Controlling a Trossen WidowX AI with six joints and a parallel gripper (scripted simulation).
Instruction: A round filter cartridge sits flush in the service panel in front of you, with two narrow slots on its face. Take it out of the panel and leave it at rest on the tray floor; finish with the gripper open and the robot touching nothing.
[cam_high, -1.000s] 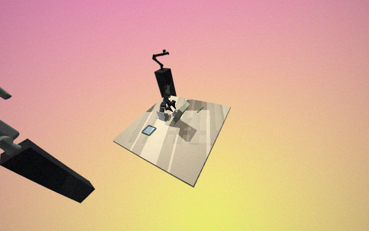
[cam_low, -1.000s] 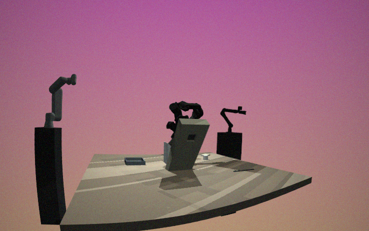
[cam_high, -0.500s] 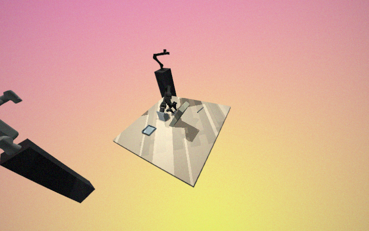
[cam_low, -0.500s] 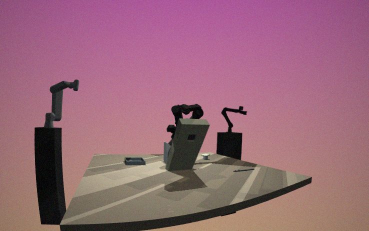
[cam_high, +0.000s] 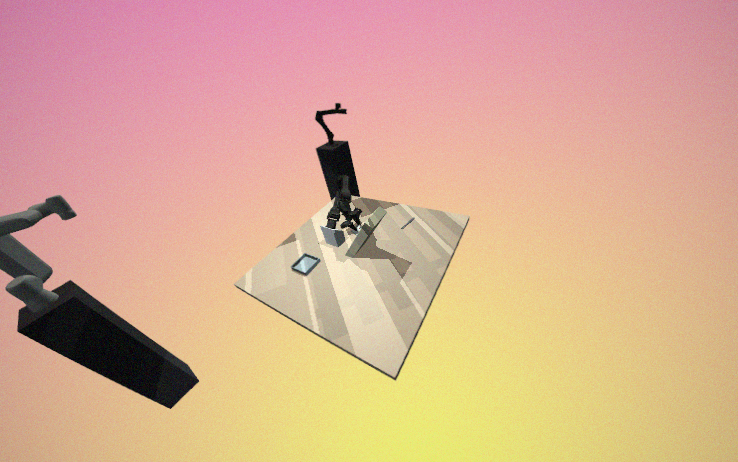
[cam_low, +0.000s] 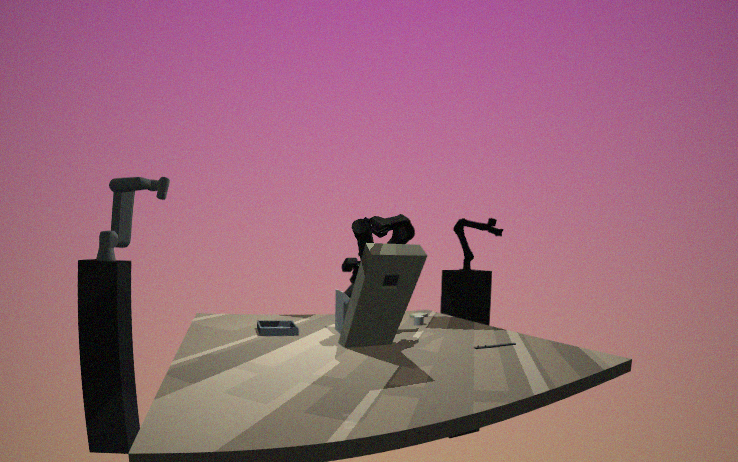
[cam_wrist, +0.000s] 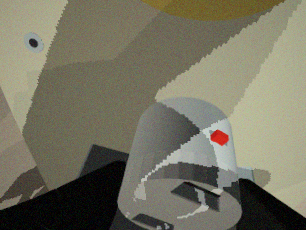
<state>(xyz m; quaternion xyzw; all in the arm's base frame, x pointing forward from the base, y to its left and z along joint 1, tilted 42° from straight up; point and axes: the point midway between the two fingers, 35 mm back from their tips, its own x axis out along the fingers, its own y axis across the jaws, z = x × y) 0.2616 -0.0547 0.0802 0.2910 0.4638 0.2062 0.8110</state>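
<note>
Now: gripper tip 31 cm past the tray, 30 cm to the left of it and 21 cm above it. Also, from my gripper tip: filter cartridge (right at my gripper tip).
</note>
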